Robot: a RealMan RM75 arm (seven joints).
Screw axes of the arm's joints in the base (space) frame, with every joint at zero. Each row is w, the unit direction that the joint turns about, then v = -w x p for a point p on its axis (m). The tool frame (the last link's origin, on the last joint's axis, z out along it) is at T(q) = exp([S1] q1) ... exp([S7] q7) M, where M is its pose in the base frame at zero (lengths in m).
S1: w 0 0 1 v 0 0 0
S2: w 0 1 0 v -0.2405 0 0
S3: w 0 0 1 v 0 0 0
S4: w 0 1 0 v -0.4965 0 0
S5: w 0 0 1 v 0 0 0
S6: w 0 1 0 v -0.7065 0 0
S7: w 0 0 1 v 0 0 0
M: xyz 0 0 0.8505 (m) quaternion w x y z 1 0 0 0
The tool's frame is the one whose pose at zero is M.
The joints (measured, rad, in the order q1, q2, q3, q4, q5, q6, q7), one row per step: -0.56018 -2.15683 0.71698 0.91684 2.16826 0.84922 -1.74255; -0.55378 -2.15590 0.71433 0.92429 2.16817 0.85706 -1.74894; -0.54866 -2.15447 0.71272 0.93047 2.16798 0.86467 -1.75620; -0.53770 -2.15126 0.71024 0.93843 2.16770 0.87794 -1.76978; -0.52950 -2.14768 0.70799 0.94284 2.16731 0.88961 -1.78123; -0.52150 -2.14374 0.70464 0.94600 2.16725 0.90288 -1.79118; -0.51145 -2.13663 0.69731 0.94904 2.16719 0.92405 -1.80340; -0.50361 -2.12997 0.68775 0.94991 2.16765 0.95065 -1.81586
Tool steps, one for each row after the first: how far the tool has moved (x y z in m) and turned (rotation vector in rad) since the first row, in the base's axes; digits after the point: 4 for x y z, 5 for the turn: -0.0015 -0.0016 0.0020 0.00146 -0.00505 0.00457; -0.0027 -0.0029 0.0037 0.00184 -0.01046 0.00855; -0.0059 -0.0060 0.0063 0.00070 -0.02103 0.01947; -0.0087 -0.0085 0.0083 -0.00165 -0.03056 0.02881; -0.0116 -0.0112 0.0101 -0.00553 -0.03985 0.03789; -0.0158 -0.0149 0.0132 -0.01157 -0.05275 0.04973; -0.0193 -0.0188 0.0154 -0.02258 -0.06966 0.06014
